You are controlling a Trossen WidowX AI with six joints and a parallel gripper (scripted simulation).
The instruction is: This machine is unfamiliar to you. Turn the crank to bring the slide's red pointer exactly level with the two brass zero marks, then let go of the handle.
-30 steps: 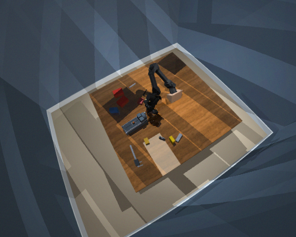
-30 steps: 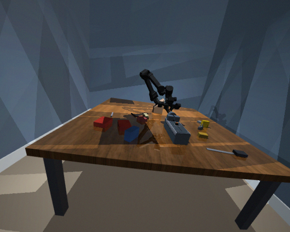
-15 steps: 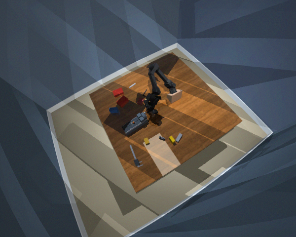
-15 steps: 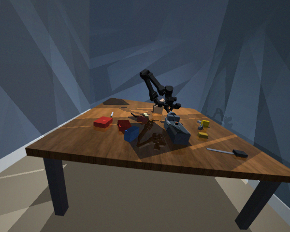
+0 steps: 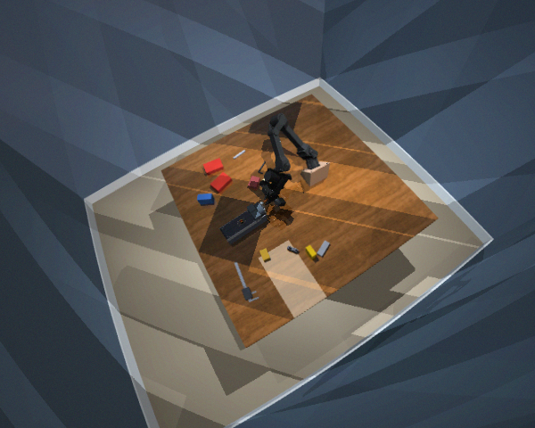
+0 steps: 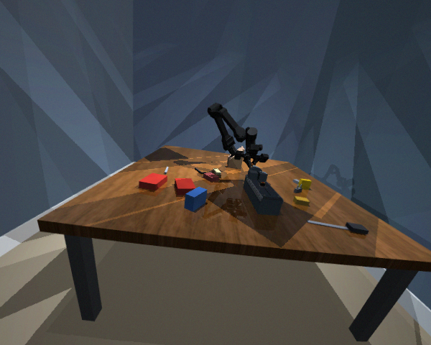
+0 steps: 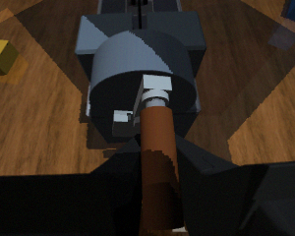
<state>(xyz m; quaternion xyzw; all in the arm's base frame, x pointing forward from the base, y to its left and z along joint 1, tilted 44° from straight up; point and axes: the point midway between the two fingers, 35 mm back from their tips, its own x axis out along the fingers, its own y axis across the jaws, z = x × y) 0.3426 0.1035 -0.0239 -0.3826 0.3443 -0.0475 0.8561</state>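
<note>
Now: gripper tip 20 mm below the brown crank handle and 20 mm past it. From my gripper tip the other things lie so: pink block 220 mm to the right, 80 mm below, 10 mm behind; ochre block 250 mm to the left, 120 mm ahead, 80 mm below; red pointer 160 mm ahead, 30 mm to the left, 10 mm below.
</note>
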